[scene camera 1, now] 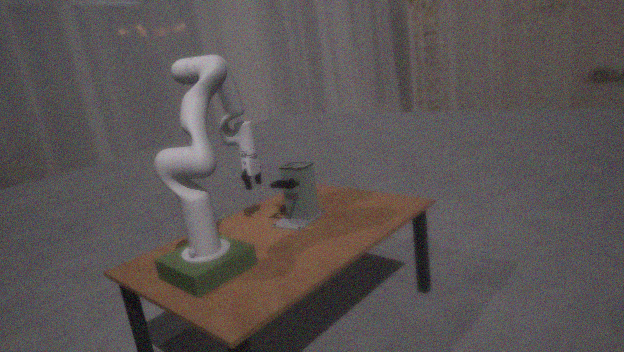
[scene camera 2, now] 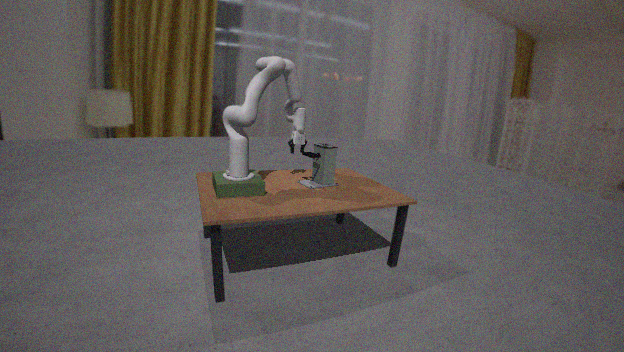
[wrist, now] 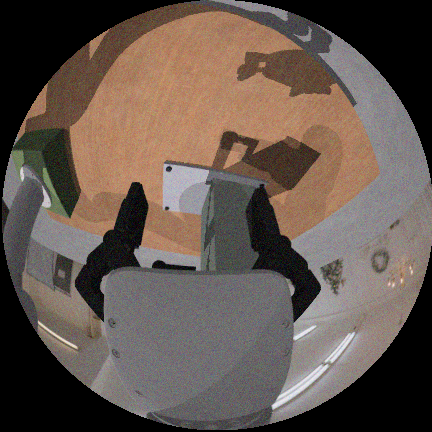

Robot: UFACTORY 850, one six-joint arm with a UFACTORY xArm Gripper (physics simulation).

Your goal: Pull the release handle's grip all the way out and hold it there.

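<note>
The release handle's black grip sticks out from the side of an upright grey-green housing on a pale base plate. In the wrist view, part of a black bar, seemingly the grip, shows behind the gripper body; the rest is hidden. My gripper is open and points down. It is beside the grip, on its outer side in scene view 1, with a gap between them. In scene view 2 one finger overlaps the grip's outer end; contact cannot be told.
The housing stands on a wooden table with dark legs. The arm's green base block is at the other end. Shadows of the arm and housing lie on the table.
</note>
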